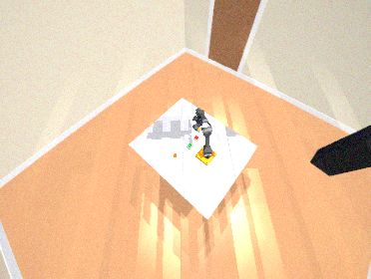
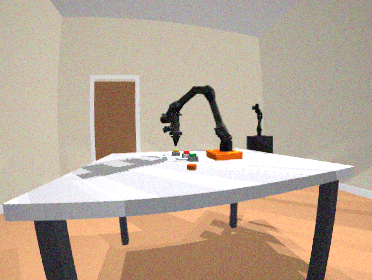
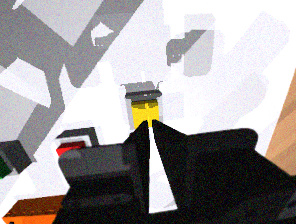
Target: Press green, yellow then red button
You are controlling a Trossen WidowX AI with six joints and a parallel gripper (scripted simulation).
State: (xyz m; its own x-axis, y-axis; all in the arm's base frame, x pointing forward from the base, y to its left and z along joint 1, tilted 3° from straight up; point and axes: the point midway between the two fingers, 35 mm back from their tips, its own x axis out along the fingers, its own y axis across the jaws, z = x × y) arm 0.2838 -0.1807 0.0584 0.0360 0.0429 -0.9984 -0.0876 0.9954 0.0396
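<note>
Right now my gripper tip is 3 cm above the yellow button. Also, from my gripper tip: small grey block (7 cm behind, 5 cm below, 1 cm to the left); then red button (10 cm to the left, 6 cm behind, 3 cm below); then green button (23 cm to the left, 8 cm behind, 3 cm below).
</note>
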